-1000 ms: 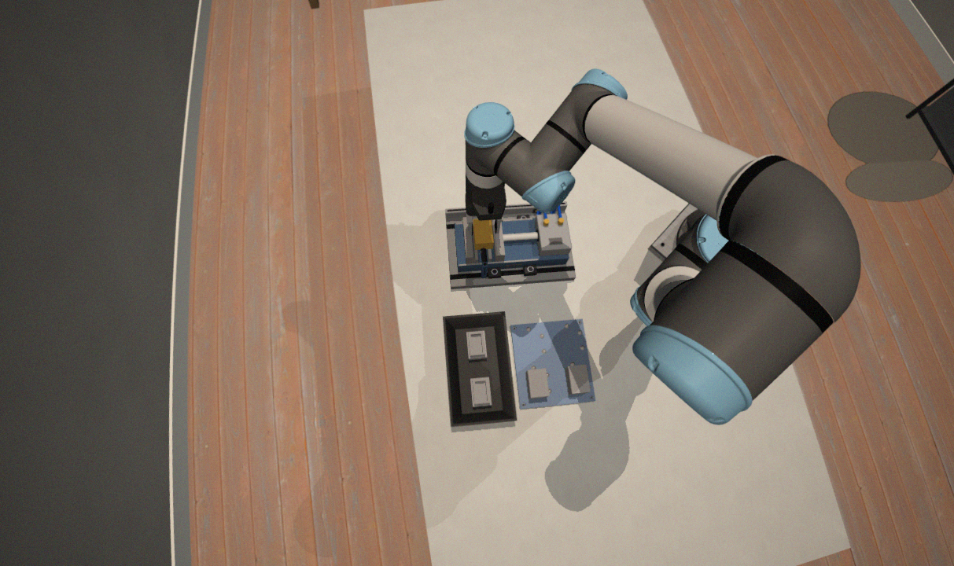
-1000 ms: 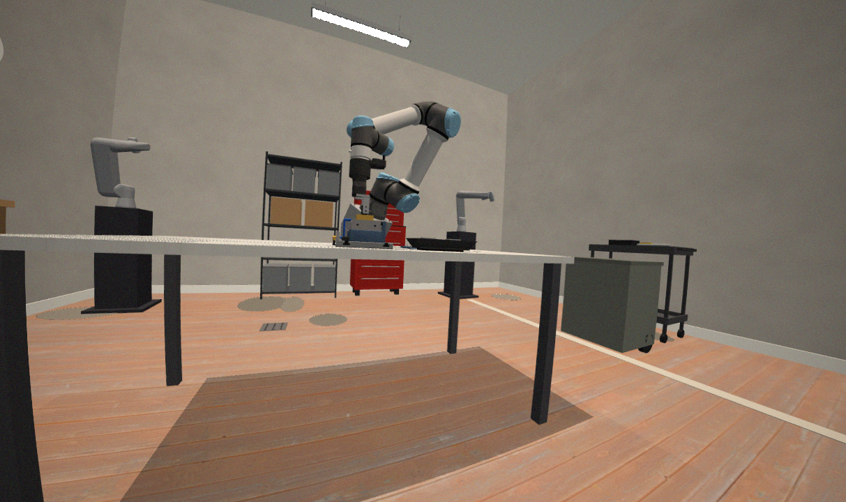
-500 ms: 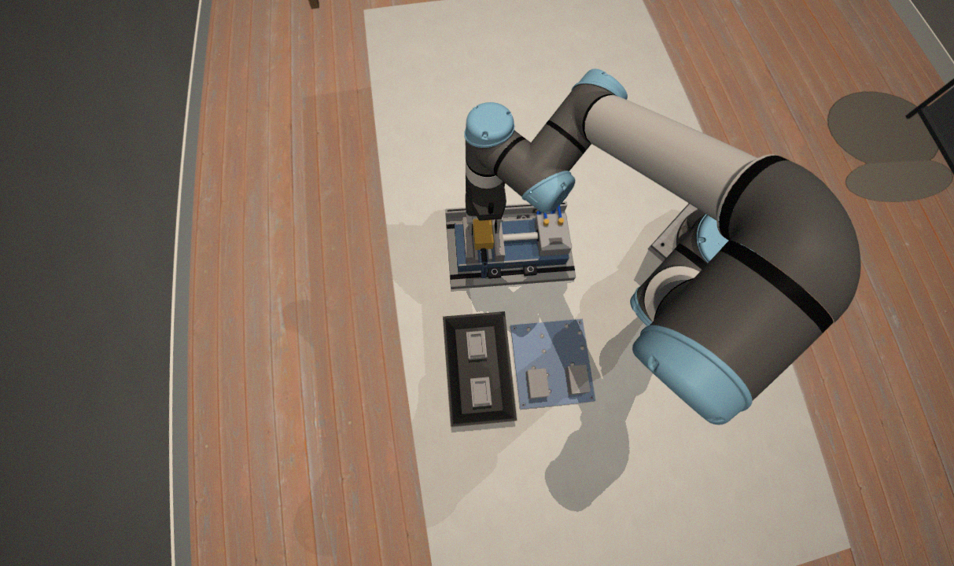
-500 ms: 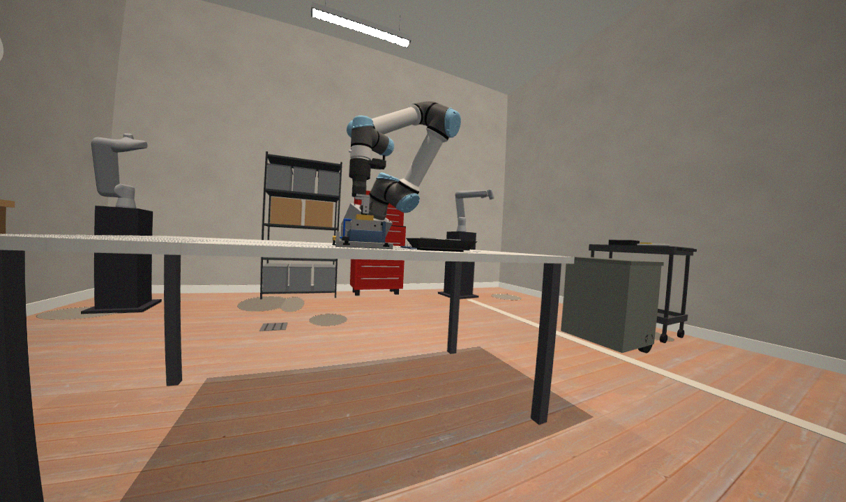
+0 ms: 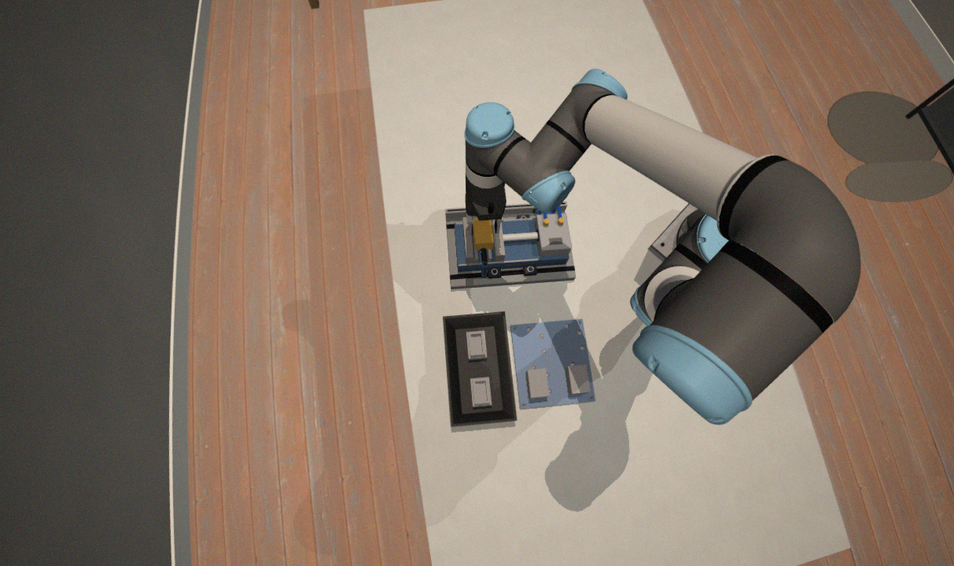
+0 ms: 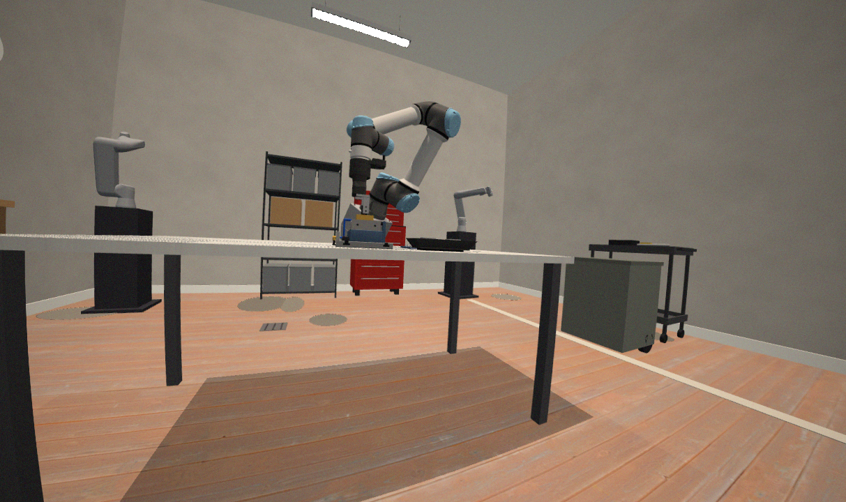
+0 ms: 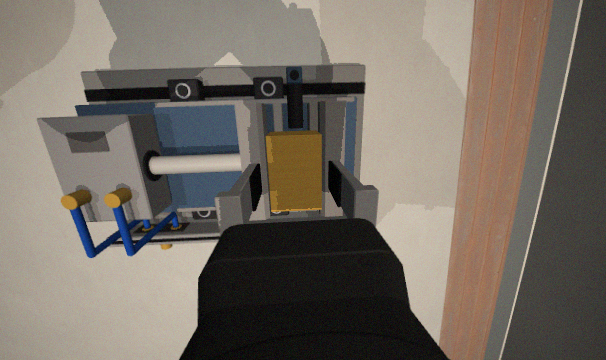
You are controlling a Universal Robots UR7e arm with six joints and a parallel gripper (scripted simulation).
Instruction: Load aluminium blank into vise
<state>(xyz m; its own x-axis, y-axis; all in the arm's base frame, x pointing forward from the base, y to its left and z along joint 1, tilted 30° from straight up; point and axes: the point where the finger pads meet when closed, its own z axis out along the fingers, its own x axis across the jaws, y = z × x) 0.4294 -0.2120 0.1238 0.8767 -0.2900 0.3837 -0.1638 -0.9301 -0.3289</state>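
My gripper is now 4 cm above the brass blank. From my hand the other things lie so: black work stop rod: 5 cm to the left, 5 cm below, 1 cm ahead; moving jaw: 6 cm below, 3 cm behind, 1 cm to the left; fixed jaw: 6 cm below, 3 cm ahead.
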